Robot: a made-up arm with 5 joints. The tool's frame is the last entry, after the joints.
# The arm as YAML. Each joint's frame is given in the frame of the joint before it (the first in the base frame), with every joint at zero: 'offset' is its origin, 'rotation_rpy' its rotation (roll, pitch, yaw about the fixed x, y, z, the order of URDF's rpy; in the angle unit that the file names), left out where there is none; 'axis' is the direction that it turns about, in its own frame. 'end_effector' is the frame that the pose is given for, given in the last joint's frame.
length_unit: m
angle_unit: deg
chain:
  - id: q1
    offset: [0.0, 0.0, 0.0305]
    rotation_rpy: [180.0, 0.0, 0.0]
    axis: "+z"
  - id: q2
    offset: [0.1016, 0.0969, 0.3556]
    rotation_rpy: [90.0, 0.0, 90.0]
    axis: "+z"
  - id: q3
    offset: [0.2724, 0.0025, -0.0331]
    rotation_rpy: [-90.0, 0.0, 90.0]
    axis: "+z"
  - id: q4
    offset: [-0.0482, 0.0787, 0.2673]
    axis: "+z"
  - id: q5
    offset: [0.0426, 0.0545, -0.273]
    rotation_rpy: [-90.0, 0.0, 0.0]
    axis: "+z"
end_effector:
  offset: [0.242, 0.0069, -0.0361]
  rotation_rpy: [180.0, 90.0, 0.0]
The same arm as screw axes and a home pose.
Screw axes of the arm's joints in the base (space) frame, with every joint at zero. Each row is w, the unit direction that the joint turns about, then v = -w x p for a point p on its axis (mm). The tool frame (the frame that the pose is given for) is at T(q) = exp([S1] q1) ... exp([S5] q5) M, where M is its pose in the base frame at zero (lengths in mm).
S1: w 0 0 -1 v 0 0 0
S2: w 1 0 0 v 0 -325.1 96.9
S3: w 0 1 0 v 327.6 0 68.5
S4: w 0 1 0 v 279.4 0 -10.2
S5: w -1 0 0 v 0 322 -375
M: xyz -28.6 -381.9 -564 (mm) rpy 0 0 0 (deg, as in URDF)

